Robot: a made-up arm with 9 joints. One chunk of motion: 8 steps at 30 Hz.
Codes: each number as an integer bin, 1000 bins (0 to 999) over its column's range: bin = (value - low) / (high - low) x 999, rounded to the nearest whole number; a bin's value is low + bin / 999 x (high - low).
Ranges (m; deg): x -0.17..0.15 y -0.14..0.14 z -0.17..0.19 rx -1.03..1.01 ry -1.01..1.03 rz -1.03..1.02
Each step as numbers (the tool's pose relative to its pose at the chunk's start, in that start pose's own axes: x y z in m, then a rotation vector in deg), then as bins.
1 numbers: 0.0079 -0.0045 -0.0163 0.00 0.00 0.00
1 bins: 555 483 427 504 495 502
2 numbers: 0.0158 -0.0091 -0.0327 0.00 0.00 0.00
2 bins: 580 467 381 504 495 502
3 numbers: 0.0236 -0.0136 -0.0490 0.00 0.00 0.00
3 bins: 604 451 336 504 495 502
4 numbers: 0.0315 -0.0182 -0.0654 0.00 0.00 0.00
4 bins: 629 435 290 504 495 502
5 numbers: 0.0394 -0.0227 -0.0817 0.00 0.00 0.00
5 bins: 654 419 245 504 495 502
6 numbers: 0.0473 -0.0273 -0.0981 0.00 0.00 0.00
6 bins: 678 402 200 504 495 502
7 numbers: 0.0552 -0.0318 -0.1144 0.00 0.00 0.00
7 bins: 703 386 154 504 495 502
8 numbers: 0.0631 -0.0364 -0.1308 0.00 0.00 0.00
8 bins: 728 370 109 504 495 502
